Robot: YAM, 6 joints.
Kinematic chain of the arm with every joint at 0, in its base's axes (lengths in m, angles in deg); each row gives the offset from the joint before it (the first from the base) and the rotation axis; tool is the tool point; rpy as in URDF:
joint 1: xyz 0 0 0.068 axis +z
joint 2: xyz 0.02 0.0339 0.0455 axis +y
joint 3: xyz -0.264 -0.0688 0 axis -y
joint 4: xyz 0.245 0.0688 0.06 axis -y
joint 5: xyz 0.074 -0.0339 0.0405 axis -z
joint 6: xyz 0.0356 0 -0.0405 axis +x
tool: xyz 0 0 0 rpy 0 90 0
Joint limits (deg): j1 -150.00..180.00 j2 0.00..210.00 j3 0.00..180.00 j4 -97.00..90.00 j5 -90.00..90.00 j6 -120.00..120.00
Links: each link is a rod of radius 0.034 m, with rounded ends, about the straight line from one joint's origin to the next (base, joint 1, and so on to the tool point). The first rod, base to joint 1, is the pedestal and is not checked.
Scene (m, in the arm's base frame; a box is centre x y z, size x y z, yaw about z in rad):
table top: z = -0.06
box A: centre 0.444 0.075 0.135 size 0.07 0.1 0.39 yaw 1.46
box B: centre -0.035 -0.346 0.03 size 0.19 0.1 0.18 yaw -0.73
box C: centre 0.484 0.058 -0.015 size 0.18 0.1 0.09 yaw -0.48
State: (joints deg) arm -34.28 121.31 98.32 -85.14 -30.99 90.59
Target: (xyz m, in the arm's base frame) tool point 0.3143 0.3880 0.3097
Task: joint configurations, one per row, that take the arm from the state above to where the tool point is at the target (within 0.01 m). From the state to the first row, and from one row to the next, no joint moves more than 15 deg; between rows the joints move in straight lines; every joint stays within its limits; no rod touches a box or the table.
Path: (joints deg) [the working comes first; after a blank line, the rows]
Joints at the target: 48.71 130.34 133.64 -53.05 -33.91 90.59
Straight joint move there: touches box A.

1: -26.01 115.31 112.19 -87.99 -27.20 97.94
2: -17.75 109.30 126.05 -90.84 -23.41 105.29
3: -9.48 103.30 139.92 -93.68 -19.62 112.65
4: -1.21 97.30 153.79 -96.53 -15.83 120.00
5: 11.27 105.56 148.75 -85.66 -20.35 112.65
6: 23.75 113.82 143.71 -74.79 -24.87 105.30
7: 36.23 122.08 138.67 -63.92 -29.39 97.94
8: 48.71 130.34 133.64 -53.05 -33.91 90.59

